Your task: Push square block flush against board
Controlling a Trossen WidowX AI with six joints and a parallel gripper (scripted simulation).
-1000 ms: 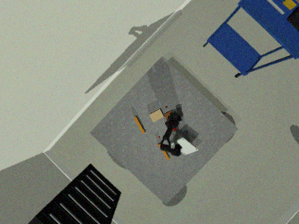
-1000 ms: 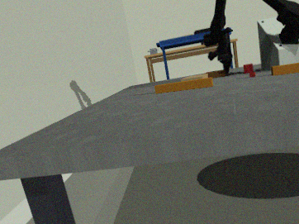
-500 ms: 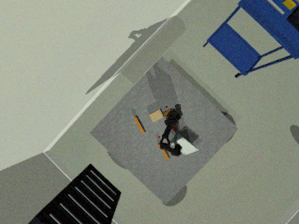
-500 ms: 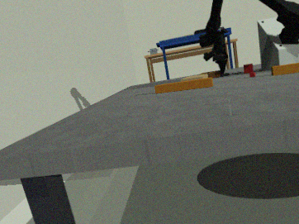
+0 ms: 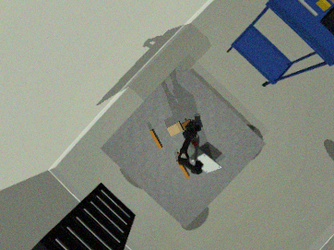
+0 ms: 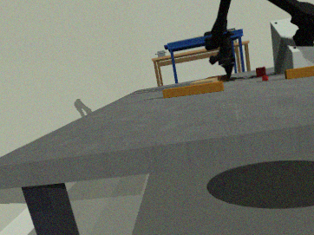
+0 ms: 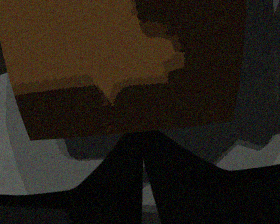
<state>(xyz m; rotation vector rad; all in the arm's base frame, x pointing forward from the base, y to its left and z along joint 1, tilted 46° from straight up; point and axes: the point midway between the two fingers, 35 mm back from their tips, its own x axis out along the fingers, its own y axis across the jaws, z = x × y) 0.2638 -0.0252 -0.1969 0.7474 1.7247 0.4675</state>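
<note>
Now: gripper tip 60 mm short of the square tan block and 10 mm to the left of it. The rest, counted from my gripper tip: small red cube: 140 mm behind, 60 mm to the left, 10 mm above.
</note>
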